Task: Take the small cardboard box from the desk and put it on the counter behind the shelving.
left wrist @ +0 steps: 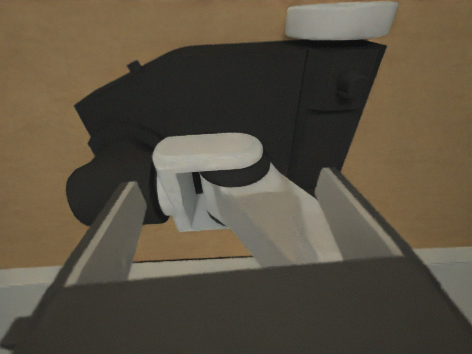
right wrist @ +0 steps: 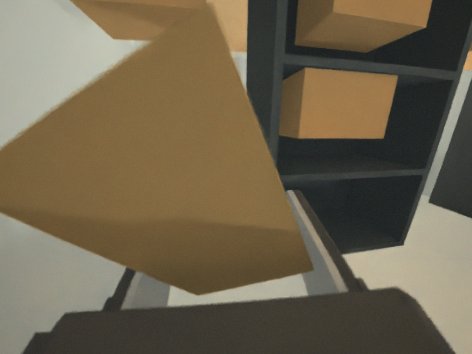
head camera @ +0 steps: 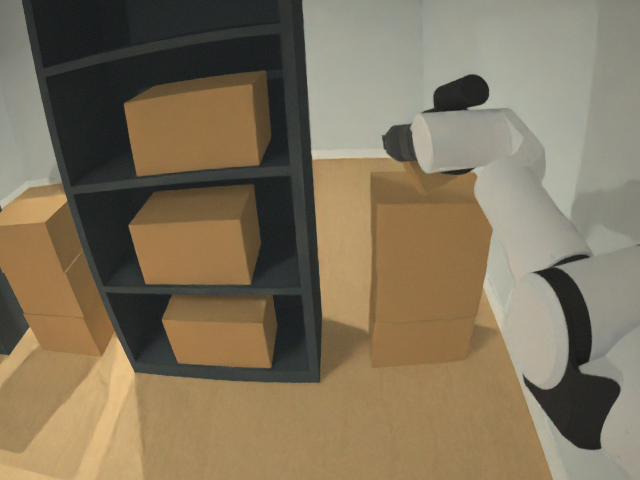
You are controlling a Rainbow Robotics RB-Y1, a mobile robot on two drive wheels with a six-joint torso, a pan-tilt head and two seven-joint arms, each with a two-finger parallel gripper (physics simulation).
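Frame: origin at the robot's base, x ahead, y left, z up, level; centimetres.
Where they show: left gripper, fingertip midpoint: (left wrist: 231,186).
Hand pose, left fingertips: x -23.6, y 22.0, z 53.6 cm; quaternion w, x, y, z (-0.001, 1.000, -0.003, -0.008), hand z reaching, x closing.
Note:
After its pixels a point has its place.
The small cardboard box (head camera: 426,181) @(x 48.1, y -17.2, z 120.9 cm) (right wrist: 175,165) is held at an angle in my right gripper (head camera: 395,143) @(x 54.9, y -16.3, z 125.2 cm) (right wrist: 232,204) @(x 54.9, y -16.3, z 125.2 cm). It fills much of the left half of the right wrist view and hides part of the fingers. In the head view most of it is behind the wrist, in front of the top of a box stack. My left gripper (left wrist: 231,186) @(x -23.6, y 22.0, z 53.6 cm) is open and empty, above the robot's own base. The dark shelving (head camera: 306,217) @(x 114.0, y 4.1, z 80.7 cm) (right wrist: 370,65) @(x 115.2, y 44.9, z 97.2 cm) stands left of the right arm in the head view. The counter and the desk do not show.
The shelving holds cardboard boxes (head camera: 193,129) @(x 116.8, y 37.9, z 113.5 cm) (head camera: 188,255) @(x 117.4, y 48.1, z 66.7 cm) (head camera: 222,338) @(x 117.1, y 43.0, z 25.5 cm) (right wrist: 345,102) @(x 116.8, y 37.7, z 111.1 cm). A tall box stack (head camera: 429,263) @(x 118.9, y -39.7, z 56.3 cm) stands right of it, near the wall (head camera: 367,77) @(x 381.8, y -49.9, z 80.6 cm). Another stack (head camera: 38,263) @(x 127.7, y 133.1, z 59.8 cm) stands at its left, beside a dark unit (head camera: 10,320) @(x 137.1, y 186.1, z 15.0 cm) at the picture's edge.

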